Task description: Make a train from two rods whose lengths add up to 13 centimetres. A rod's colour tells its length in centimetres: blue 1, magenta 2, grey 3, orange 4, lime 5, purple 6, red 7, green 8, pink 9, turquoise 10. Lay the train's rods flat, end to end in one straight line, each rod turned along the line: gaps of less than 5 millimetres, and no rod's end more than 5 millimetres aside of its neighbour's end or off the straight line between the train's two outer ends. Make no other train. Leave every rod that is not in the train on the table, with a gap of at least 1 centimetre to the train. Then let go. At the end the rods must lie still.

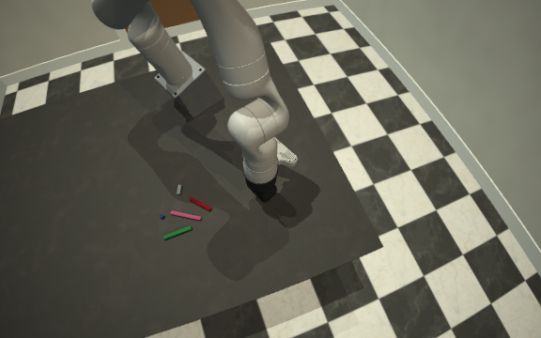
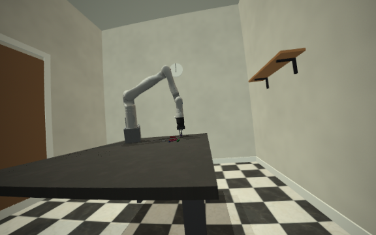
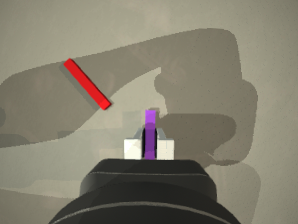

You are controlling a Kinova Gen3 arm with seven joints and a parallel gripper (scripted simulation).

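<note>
Now: hand 10 mm above the purple rod. Also, from my hand: green rod (280 mm to the right, 40 mm ahead, 30 mm below); short grey rod (250 mm to the right, 90 mm behind, 30 mm below); pink rod (240 mm to the right, 30 mm below, 10 mm behind).
</note>
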